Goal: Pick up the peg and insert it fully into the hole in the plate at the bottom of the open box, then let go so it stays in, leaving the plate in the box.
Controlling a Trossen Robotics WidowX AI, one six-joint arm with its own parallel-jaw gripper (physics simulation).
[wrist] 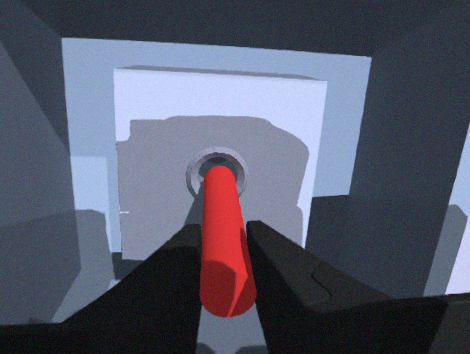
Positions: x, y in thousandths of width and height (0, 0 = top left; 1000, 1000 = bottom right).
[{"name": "my gripper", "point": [478, 668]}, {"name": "red peg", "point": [484, 815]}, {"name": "pale square plate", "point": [361, 340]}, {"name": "box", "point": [814, 597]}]
